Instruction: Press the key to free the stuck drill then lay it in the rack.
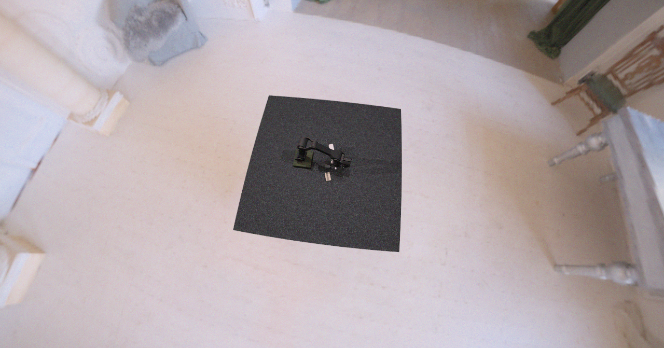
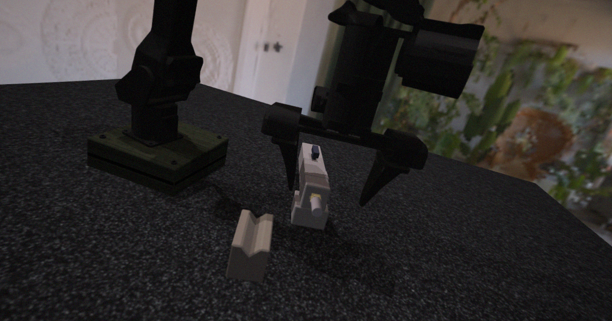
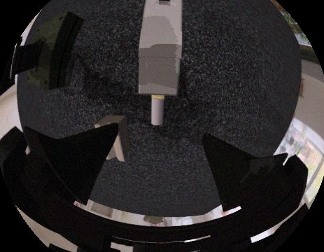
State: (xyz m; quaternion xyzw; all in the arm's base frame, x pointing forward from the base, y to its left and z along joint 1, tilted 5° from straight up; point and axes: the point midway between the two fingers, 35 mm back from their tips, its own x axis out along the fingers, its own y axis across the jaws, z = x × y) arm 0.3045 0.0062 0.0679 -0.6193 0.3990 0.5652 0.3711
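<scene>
Now: the drill 5 cm to the left of my gripper tip, 3 cm behind it and 2 cm below it. From my gripper tip the other things lie so: dark key 13 cm to the left, 8 cm behind, 2 cm below; then grey holder block 10 cm to the left, 6 cm behind, 3 cm below; then grey v-groove rack 8 cm to the right, 5 cm below, 5 cm behind.
</scene>
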